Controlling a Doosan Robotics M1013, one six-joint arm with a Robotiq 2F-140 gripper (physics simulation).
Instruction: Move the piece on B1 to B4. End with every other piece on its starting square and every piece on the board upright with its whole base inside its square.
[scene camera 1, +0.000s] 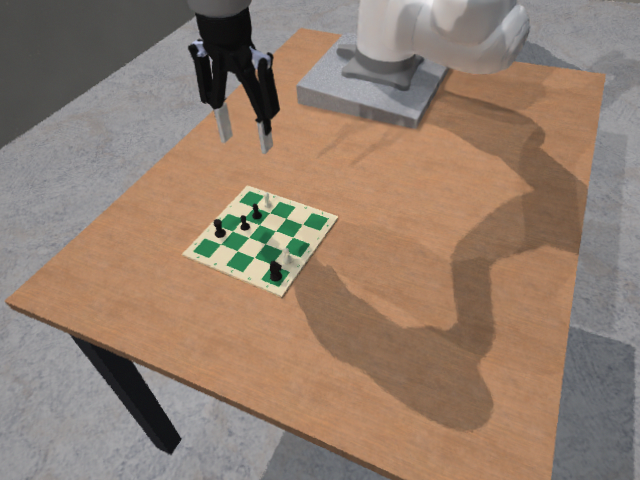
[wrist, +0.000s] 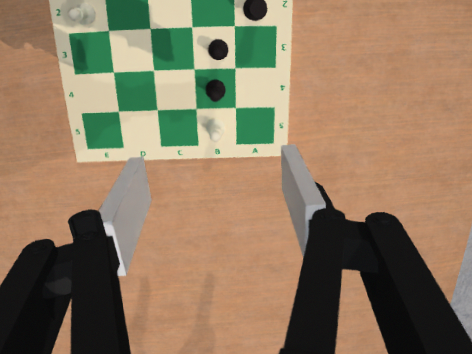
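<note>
A black piece stands upright on green B4, its base looking inside the square. B1 is bare in the scene view. Another black piece stands on B3, and a white piece on B5. A taller black piece stands on A2, a white piece on E2 and a black piece on E1. All look upright. My gripper is open and empty, high above the table by the row 5 edge.
The green and cream board lies flat on the wooden table. The robot's base stands on a grey slab behind the board. The arm's shadow falls on the table's right side and part of the board.
</note>
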